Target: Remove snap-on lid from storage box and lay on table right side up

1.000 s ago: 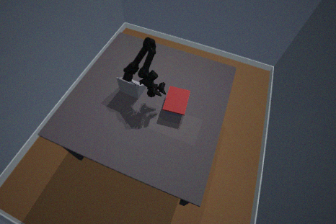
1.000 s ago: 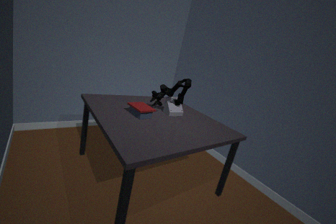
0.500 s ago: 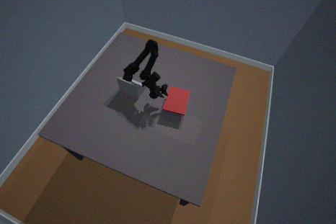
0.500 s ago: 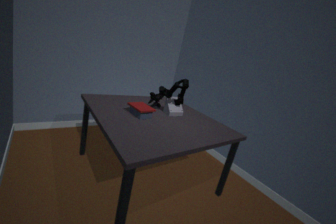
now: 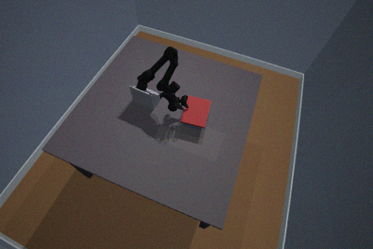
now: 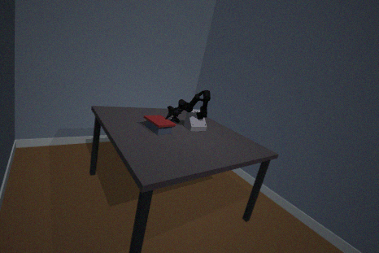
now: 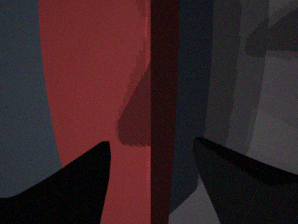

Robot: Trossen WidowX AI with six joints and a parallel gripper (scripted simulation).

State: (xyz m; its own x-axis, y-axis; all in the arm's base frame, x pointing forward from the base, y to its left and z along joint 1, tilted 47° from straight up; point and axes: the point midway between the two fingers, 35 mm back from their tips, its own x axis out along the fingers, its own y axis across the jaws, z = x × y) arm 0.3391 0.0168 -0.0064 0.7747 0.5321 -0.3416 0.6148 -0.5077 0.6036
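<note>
My gripper tip is 8 cm short of the red lid, 1 cm to the right of it and 1 cm below it. Round my gripper tip: grey storage box 8 cm ahead, 4 cm below, 1 cm to the left.
</note>
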